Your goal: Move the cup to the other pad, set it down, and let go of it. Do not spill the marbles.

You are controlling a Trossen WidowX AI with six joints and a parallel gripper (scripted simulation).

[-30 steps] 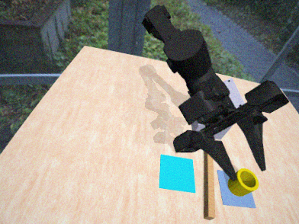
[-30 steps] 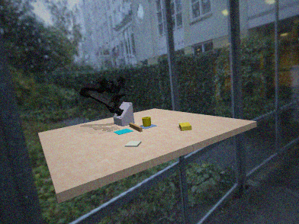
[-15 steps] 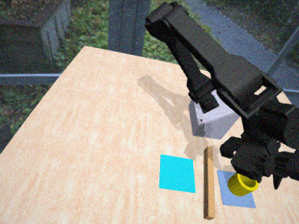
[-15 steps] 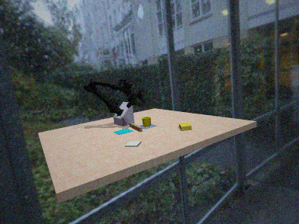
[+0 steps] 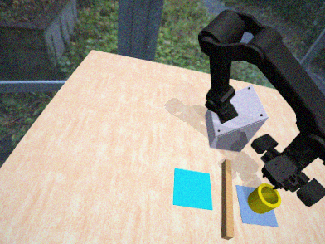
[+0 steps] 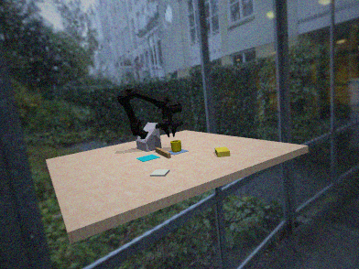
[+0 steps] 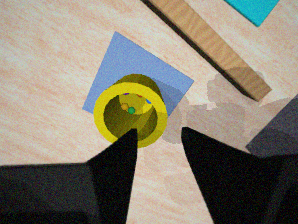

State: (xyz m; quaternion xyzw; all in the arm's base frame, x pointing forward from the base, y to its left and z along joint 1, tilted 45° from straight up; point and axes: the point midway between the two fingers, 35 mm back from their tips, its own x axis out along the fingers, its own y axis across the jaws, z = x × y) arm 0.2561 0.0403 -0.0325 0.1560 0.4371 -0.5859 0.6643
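Right now my gripper tip is 7 cm above the yellow cup, 2 cm short of it and 1 cm to the right of it. Round my gripper tip: cyan pad (19 cm to the right, 11 cm below, 3 cm behind); then wooden bar (10 cm below, 9 cm to the right); then light blue pad (11 cm below, 3 cm ahead, 1 cm to the left).
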